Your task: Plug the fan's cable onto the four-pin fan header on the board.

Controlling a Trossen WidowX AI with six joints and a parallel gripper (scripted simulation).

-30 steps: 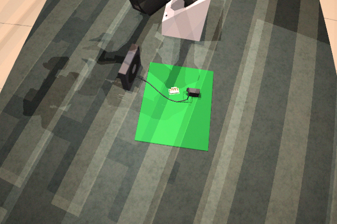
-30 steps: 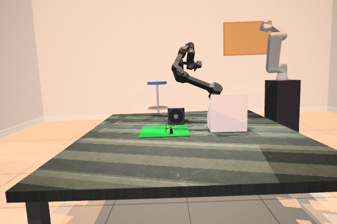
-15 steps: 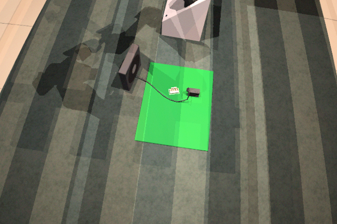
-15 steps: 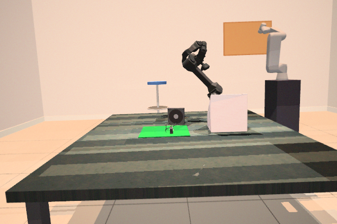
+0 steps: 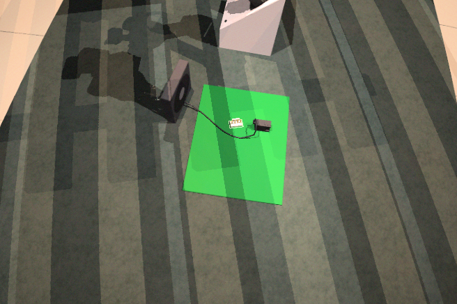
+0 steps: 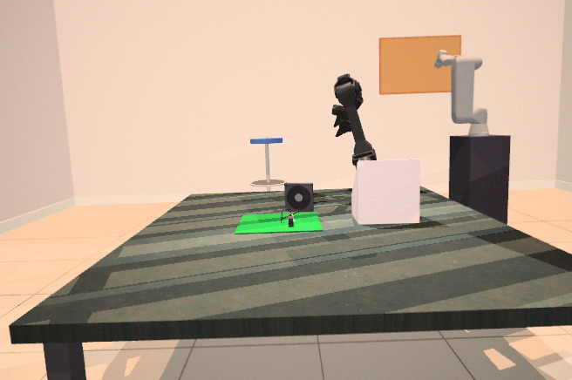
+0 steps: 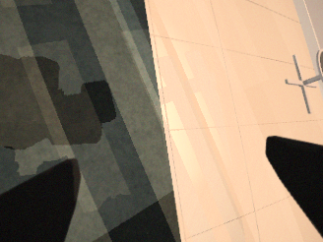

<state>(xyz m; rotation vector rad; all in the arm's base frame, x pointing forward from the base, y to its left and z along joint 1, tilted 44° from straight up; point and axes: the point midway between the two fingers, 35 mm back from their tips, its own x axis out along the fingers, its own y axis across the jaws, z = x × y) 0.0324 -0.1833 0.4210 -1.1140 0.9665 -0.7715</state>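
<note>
Now: the dark fan plug 26 cm ahead of my gripper tip, 48 cm to the left of it and 31 cm below it. From my gripper tip the other things lie so: dark square fan: 21 cm ahead, 26 cm to the left, 27 cm below; then four-pin header: 26 cm ahead, 41 cm to the left, 33 cm below; then green board: 30 cm ahead, 42 cm to the left, 34 cm below.
</note>
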